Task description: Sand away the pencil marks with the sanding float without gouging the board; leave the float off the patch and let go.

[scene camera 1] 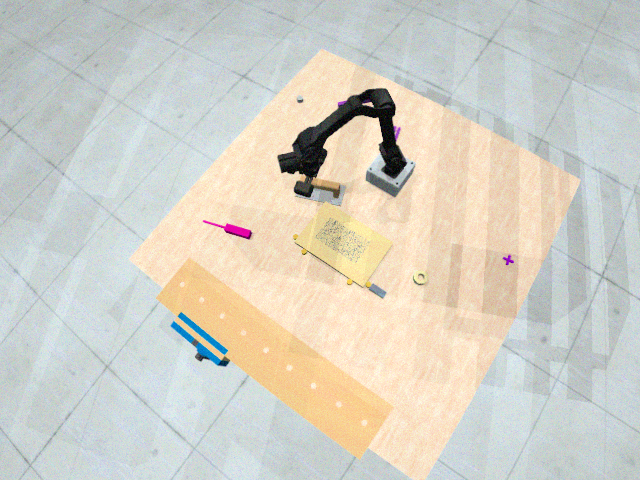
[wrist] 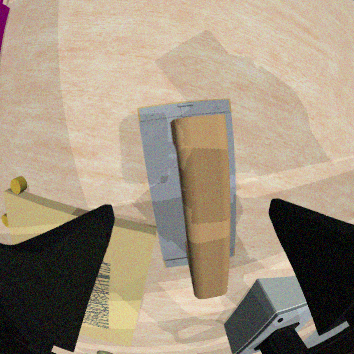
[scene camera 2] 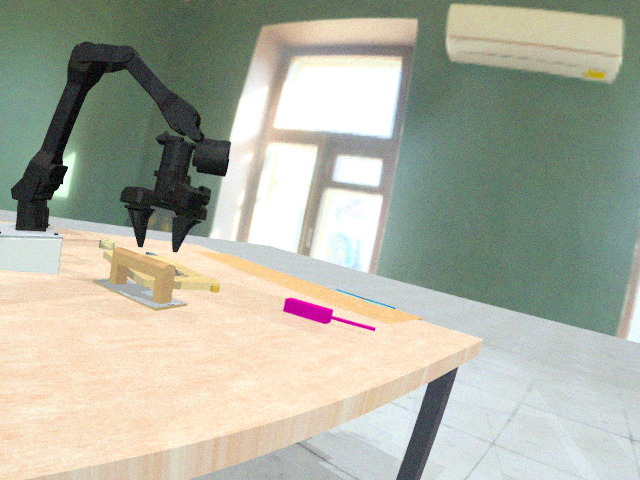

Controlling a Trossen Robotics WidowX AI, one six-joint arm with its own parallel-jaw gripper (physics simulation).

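Places are measured from the arm's base along level axes (x up, y right, z ahead), in centimetres.
Where they show: gripper, fingertip midpoint: [scene camera 1: 311,181] [wrist: 193,210] [scene camera 2: 158,250]; arm's base, link origin: [scene camera 1: 392,169] [wrist: 276,335] [scene camera 2: 30,228].
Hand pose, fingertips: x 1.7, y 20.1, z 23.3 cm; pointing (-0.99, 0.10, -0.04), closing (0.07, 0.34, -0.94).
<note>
Each offset is from my fingertips to the top centre of the thing. "pt": to the spot under its first point.
The sanding float, a grey plate with a wooden bar handle {dz -2.2, dx -1.7, dy -1.9 cm} [scene camera 1: 326,184] [scene camera 2: 142,260] [wrist: 206,190], lies flat on the table beside the yellow board {dz +9.4, dx -7.4, dy -22.4 cm} [scene camera 1: 379,248] [scene camera 2: 196,282] [wrist: 134,250], off its marked patch. Dark, speckled pencil marks [scene camera 1: 341,240] [wrist: 100,305] show in the middle of the board. My gripper [scene camera 2: 158,249] [wrist: 193,210] is open and empty above the float, its fingers wide apart on either side of the handle in the wrist view and clear of it. In scene camera 1 the arm hides part of the float.
Yellow pegs {dz +19.6, dx -7.8, dy -33.2 cm} [scene camera 1: 349,282] and a small grey block {dz +15.9, dx -7.8, dy -42.8 cm} [scene camera 1: 377,290] sit at the board's edge. A magenta tool {dz +32.4, dx -6.4, dy +16.1 cm} [scene camera 1: 237,230] [scene camera 2: 307,310], a pale ring {dz +2.9, dx -6.7, dy -51.8 cm} [scene camera 1: 415,279] and a purple cross {pt dz -23.0, dx -8.6, dy -73.6 cm} [scene camera 1: 508,259] lie farther out. An orange strip [scene camera 1: 279,359] runs along the table edge near a blue object {pt dz +70.9, dx -9.4, dy -9.9 cm} [scene camera 1: 204,353].
</note>
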